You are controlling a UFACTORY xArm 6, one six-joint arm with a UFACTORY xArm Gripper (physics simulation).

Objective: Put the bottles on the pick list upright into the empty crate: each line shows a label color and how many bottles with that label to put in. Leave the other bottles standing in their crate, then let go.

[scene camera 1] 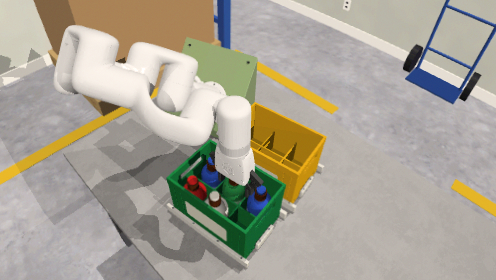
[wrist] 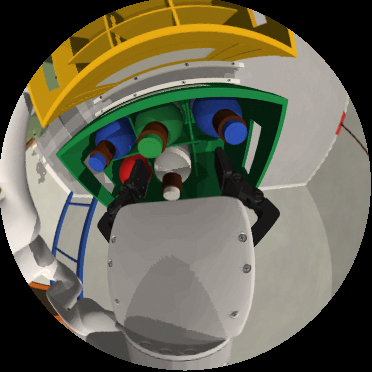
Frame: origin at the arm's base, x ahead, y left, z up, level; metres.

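Seen in the pictures: gripper, fingertip midpoint: (scene camera 1: 235, 185) (wrist: 178, 160).
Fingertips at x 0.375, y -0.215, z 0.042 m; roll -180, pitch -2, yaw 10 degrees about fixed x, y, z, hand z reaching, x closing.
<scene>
A point is followed by its place in that frame.
The green crate (scene camera 1: 237, 238) {y -0.307, x 0.483, z 0.006 m} (wrist: 274, 137) {y -0.164, x 0.475, z 0.059 m} holds five upright bottles: a blue bottle (scene camera 1: 210, 176) {y -0.230, x 0.279, z 0.002 m} (wrist: 116, 137) {y -0.194, x 0.285, z 0.005 m}, a green bottle (scene camera 1: 233, 192) {y -0.215, x 0.366, z -0.001 m} (wrist: 160, 122) {y -0.177, x 0.355, z 0.014 m} and another blue bottle (scene camera 1: 258, 202) {y -0.191, x 0.443, z 0.009 m} (wrist: 217, 115) {y -0.164, x 0.419, z 0.022 m} in the row beside the yellow crate; a red bottle (scene camera 1: 194, 189) {y -0.300, x 0.295, z 0.020 m} (wrist: 131, 169) and a white bottle (scene camera 1: 218, 206) {y -0.284, x 0.380, z 0.014 m} (wrist: 172, 162) {y -0.252, x 0.365, z 0.001 m} in the other row, whose third compartment is empty. The yellow crate (scene camera 1: 295, 181) {y -0.068, x 0.471, z 0.023 m} (wrist: 170, 33) shows empty compartments; part is hidden or cut off. My gripper (scene camera 1: 233, 175) {y -0.215, x 0.376, z 0.042 m} (wrist: 178, 160) {y -0.215, x 0.376, z 0.042 m} is open and empty, low over the green bottle in the scene view. The pick list does not show.
The two crates stand side by side on pale rails, with a narrow gap between them. A light green block (scene camera 1: 220, 70) {y 0.068, x -0.022, z 0.085 m} stands behind the crates by the arm. A large brown box (scene camera 1: 130, 30) is at the back left. A blue hand truck (scene camera 1: 433, 88) stands at the wall.
</scene>
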